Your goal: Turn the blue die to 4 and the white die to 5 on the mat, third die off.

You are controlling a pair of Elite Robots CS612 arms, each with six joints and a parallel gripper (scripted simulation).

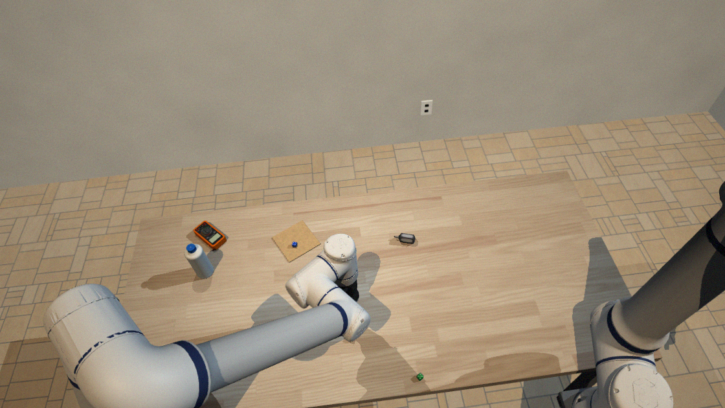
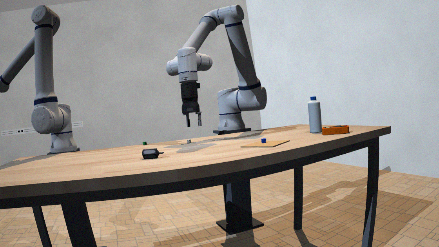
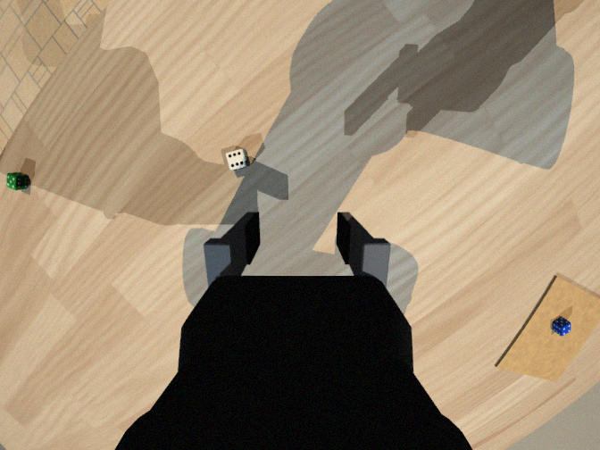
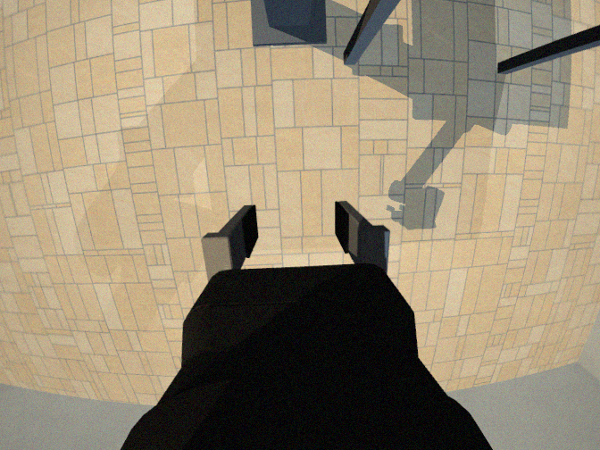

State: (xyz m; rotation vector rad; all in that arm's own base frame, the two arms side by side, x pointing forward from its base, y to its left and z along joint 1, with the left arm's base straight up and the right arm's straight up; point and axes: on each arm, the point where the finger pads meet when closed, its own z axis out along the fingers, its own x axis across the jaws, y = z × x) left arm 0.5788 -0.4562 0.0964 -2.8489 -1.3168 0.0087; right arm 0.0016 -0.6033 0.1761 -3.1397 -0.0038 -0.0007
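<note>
My left gripper is now 9 cm above the white die and 7 cm past it. Also, from my left hand: green die 25 cm behind, 19 cm to the right, 9 cm below; then tan mat 37 cm ahead, 11 cm to the left, 9 cm below; then blue die 35 cm ahead, 12 cm to the left, 8 cm below.
</note>
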